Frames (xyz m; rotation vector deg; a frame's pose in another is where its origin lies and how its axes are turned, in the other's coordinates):
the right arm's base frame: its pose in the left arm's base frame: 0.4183 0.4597 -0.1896 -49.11 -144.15 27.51
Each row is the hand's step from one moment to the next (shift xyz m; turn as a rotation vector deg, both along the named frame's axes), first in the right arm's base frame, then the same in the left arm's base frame.
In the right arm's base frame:
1: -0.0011 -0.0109 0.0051 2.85 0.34 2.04
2: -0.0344 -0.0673 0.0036 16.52 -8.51 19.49
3: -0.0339 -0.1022 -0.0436 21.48 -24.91 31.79
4: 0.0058 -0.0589 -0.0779 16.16 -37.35 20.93
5: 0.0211 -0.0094 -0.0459 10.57 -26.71 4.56
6: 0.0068 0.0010 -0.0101 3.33 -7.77 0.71
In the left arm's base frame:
1: -0.0071 -0.0098 0.0003 -2.90 1.71 -1.05
2: -0.0101 -0.0730 0.0173 -25.76 0.68 -7.83
3: -0.0036 -0.0903 0.0730 -43.49 -10.63 -9.38
4: 0.0065 -0.0263 0.0940 -40.28 -21.38 3.85
5: 0.0036 0.0147 0.0491 -22.85 -14.05 11.25
6: 0.0007 0.0069 0.0100 -6.52 -3.81 3.87

